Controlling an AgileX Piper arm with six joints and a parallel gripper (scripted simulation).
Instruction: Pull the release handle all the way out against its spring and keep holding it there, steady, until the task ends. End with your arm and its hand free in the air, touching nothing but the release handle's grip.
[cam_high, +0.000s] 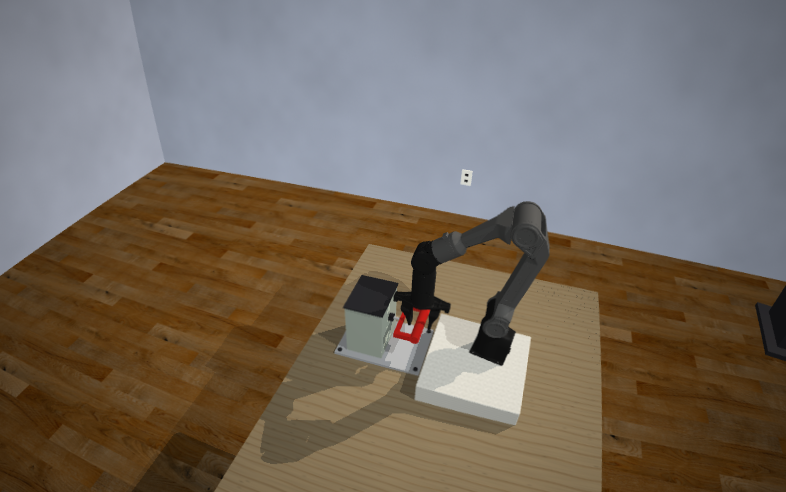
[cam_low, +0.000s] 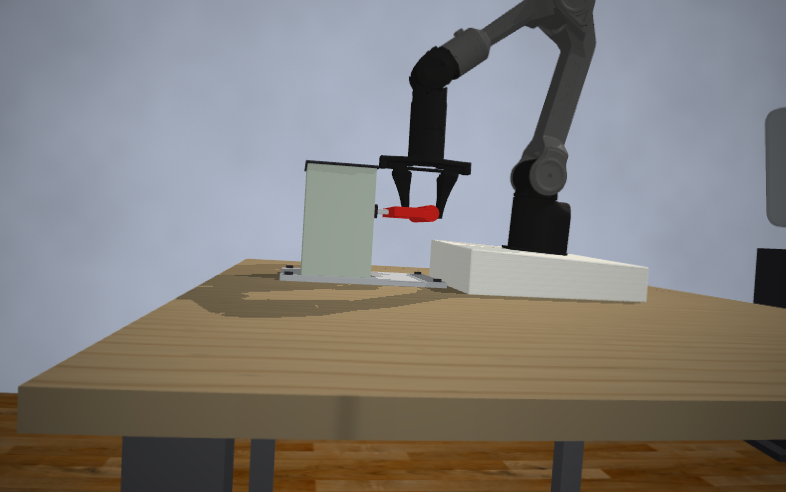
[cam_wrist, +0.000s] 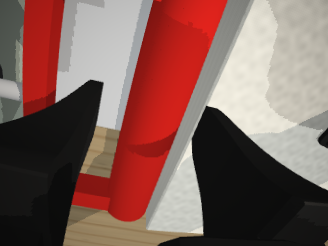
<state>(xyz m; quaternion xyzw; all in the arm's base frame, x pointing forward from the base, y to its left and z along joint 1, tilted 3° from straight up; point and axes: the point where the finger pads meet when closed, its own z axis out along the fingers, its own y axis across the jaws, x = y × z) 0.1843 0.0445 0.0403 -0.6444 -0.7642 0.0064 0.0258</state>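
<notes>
My gripper is now 9 cm short of the grey baseplate, 2 cm to the right of it and 10 cm above it.
</notes>
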